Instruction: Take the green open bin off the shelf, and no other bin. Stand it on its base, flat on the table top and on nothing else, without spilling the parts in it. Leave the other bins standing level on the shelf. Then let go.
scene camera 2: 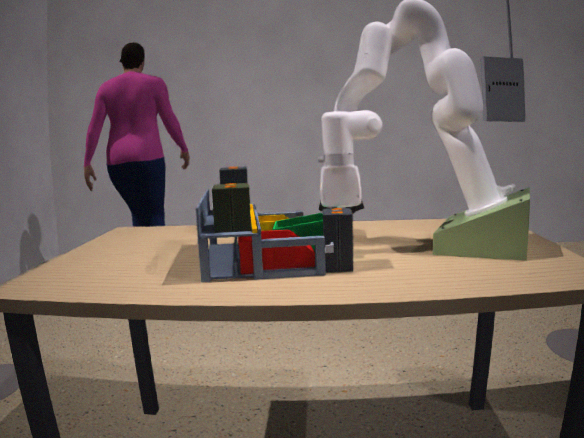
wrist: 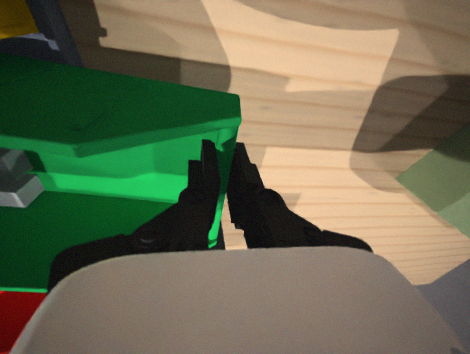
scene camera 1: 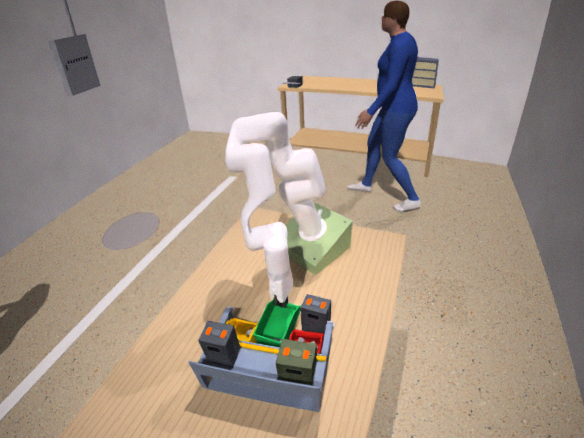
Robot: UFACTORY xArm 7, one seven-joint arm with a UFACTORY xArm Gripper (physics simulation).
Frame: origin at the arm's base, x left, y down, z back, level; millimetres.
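Seen in the pictures: gripper, fingertip midpoint: (wrist: 219, 161) (scene camera 1: 283, 304); arm's base, origin of the base link: (scene camera 2: 486, 208) (scene camera 1: 312, 229).
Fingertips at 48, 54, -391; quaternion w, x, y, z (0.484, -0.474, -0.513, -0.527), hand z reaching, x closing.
Note:
Pixels of each thing's top centre, then the offset from my fingertips to it, as dx, dy, dz. Level surfaces: height alone.
- green open bin, middle of its top: (wrist: 23, 253) (scene camera 2: 309, 216) (scene camera 1: 277, 314) +21, -49, -80
- yellow bin, middle of its top: (scene camera 2: 271, 218) (scene camera 1: 236, 333) -74, -30, -194
- red bin, middle of its top: (scene camera 2: 276, 234) (scene camera 1: 303, 346) +149, -30, -145
- olive case, middle of its top: (scene camera 2: 230, 184) (scene camera 1: 296, 352) +172, -147, -238
- wooden table, its level: dy +51
My gripper (scene camera 1: 281, 302) (wrist: 219, 161) is shut on the end wall of the green open bin (scene camera 1: 276, 324) (scene camera 2: 309, 224) (wrist: 100, 105), with one finger inside and one outside. In scene camera 2 the bin's rim slopes up toward the gripper. The bin's far part is still over the blue-grey shelf (scene camera 1: 260, 392) (scene camera 2: 257, 257), between the other two bins. Grey parts (wrist: 20, 187) lie in it. The yellow bin (scene camera 1: 242, 330) (scene camera 2: 272, 221) (wrist: 12, 20) and the red bin (scene camera 1: 306, 339) (scene camera 2: 280, 252) (wrist: 20, 317) are on the shelf. The green bin's underside is hidden.
A dark case (scene camera 1: 316, 314) (scene camera 2: 338, 242) stands at the shelf's robot-side corner, close beside the green bin. Another dark case (scene camera 1: 219, 346) and an olive case (scene camera 1: 296, 362) (scene camera 2: 231, 209) stand on the shelf top. The green robot base (scene camera 1: 325, 242) (scene camera 2: 487, 235) stands on the wooden table (scene camera 1: 370, 300) (scene camera 2: 125, 287).

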